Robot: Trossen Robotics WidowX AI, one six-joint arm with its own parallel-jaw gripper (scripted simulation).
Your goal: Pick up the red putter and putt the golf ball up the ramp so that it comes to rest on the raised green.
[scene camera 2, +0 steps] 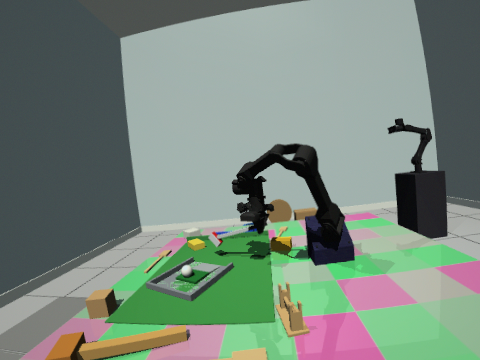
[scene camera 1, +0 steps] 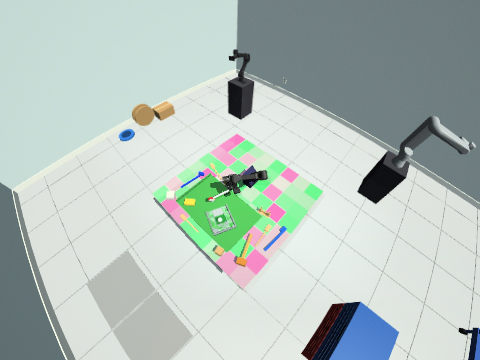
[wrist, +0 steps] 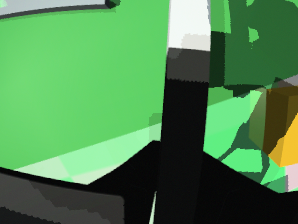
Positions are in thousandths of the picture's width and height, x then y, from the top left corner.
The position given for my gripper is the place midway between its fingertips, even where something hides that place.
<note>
My gripper (scene camera 2: 543,649) carries a red putter. Further things: a dark green mat (scene camera 2: 509,821), a grey-framed ramp platform (scene camera 2: 355,785) and a wooden rack (scene camera 2: 609,888).
My gripper also shows in the wrist view (wrist: 572,667). The dark green mat shows as well in scene camera 1 (scene camera 1: 511,604) and in the wrist view (wrist: 267,355).
</note>
